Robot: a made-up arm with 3 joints.
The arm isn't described. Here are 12 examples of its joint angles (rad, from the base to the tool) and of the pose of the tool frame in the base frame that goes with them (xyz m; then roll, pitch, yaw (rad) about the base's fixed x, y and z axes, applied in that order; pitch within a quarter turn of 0, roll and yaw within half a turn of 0).
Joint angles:
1: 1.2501 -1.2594 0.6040
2: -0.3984 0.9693 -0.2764
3: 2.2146 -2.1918 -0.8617
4: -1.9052 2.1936 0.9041
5: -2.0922 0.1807 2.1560
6: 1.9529 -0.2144 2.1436
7: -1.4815 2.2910 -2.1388
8: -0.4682 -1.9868 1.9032
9: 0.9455 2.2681 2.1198
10: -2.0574 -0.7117 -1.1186
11: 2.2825 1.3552 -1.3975
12: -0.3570 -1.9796 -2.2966
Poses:
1: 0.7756 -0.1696 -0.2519 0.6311 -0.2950 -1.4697
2: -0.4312 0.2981 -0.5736 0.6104 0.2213 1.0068
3: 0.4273 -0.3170 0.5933 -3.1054 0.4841 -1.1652
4: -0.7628 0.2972 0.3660 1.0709 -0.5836 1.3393
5: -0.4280 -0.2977 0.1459 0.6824 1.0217 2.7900
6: 0.3490 -0.3660 0.2959 0.5111 -1.1352 -2.6130
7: -0.2220 0.0069 0.4462 -2.6921 -0.7167 1.6489
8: -0.6409 0.0231 -0.1031 -2.3365 -0.1834 -1.9463
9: 0.3922 0.4049 -0.0281 -2.9352 0.5476 2.0267
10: -0.6255 0.2007 0.0769 -1.1330 0.7333 -2.0676
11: 0.5766 0.2846 0.1035 -0.8966 -0.1627 1.7129
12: -0.0097 -0.2064 -0.0513 1.9668 -0.1394 -1.9564
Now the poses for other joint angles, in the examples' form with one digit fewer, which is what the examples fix.
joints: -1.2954 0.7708 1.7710
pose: -0.421 -0.116 -0.354 -0.586 0.762 1.298
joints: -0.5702 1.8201 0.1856
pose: -0.591 0.190 -0.533 0.370 -0.134 1.782
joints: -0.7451 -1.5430 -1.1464
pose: -0.116 -0.135 -0.495 0.401 0.019 -1.550
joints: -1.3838 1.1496 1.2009
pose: -0.663 0.073 -0.302 0.165 0.413 1.488
